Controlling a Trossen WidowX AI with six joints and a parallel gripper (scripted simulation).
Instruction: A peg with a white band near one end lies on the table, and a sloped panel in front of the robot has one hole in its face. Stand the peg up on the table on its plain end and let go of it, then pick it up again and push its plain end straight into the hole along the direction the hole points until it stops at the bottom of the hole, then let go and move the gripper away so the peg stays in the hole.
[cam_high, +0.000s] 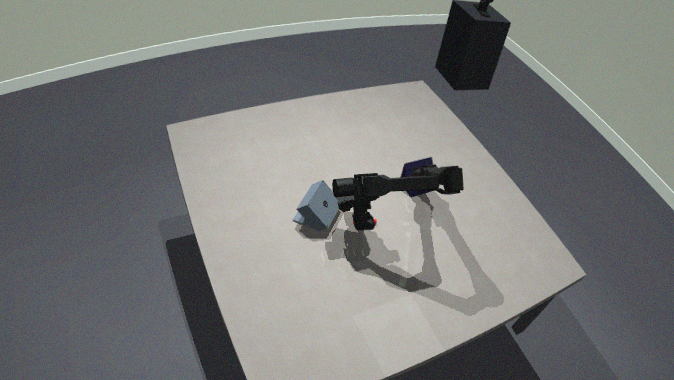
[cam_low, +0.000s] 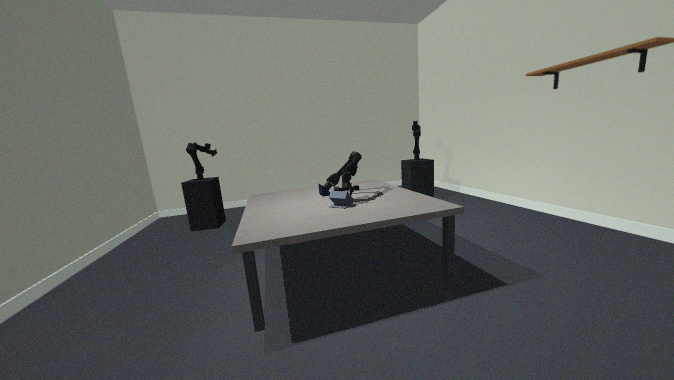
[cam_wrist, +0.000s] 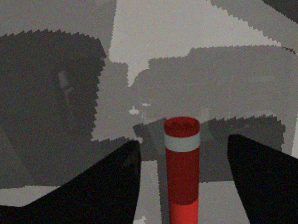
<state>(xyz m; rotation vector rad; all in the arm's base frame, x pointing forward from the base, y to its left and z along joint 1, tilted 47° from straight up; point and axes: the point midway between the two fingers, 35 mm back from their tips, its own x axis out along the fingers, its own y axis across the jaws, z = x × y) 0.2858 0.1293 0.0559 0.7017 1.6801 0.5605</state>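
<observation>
Now: gripper tip 12 cm short of the blue-grey sloped panel, 6 cm to the left of it and 4 cm below it. Also, from my gripper tip: red peg (1 cm behind).
</observation>
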